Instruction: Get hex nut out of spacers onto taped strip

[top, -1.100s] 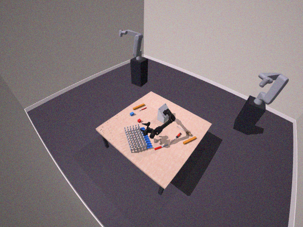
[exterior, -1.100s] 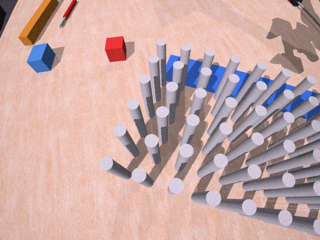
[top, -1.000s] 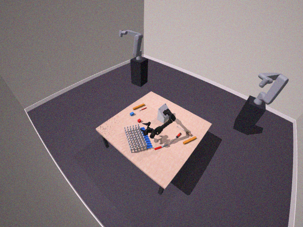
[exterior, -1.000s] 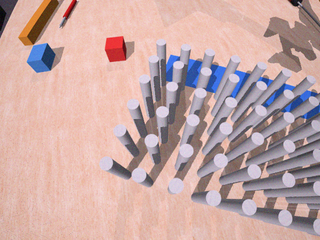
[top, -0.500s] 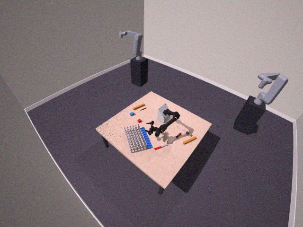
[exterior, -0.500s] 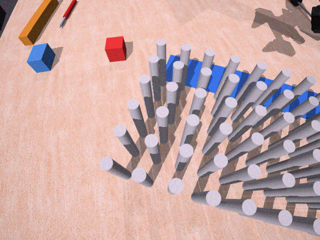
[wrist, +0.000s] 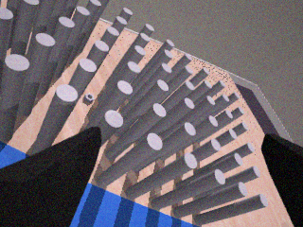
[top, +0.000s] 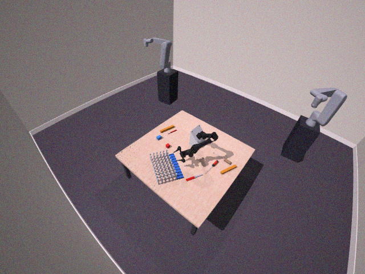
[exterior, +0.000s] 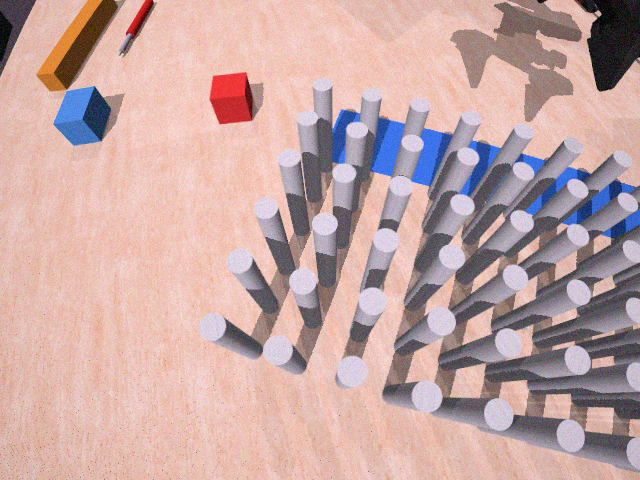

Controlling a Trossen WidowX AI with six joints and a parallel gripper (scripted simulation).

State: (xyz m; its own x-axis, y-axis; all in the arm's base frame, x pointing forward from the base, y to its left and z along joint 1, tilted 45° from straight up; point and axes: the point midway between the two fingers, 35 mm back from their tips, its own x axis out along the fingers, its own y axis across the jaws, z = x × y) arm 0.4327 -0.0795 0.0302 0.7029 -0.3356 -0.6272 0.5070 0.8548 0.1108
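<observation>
My gripper tip is now 420 mm past the long tool, 410 mm to the right of it and 150 mm above it. Round my gripper tip: hex nut 160 mm below, 140 mm ahead, 50 mm to the right; then blue taped strip 160 mm below, 10 mm to the left, 10 mm behind; then red cube 240 mm to the right, 200 mm behind, 140 mm below.
</observation>
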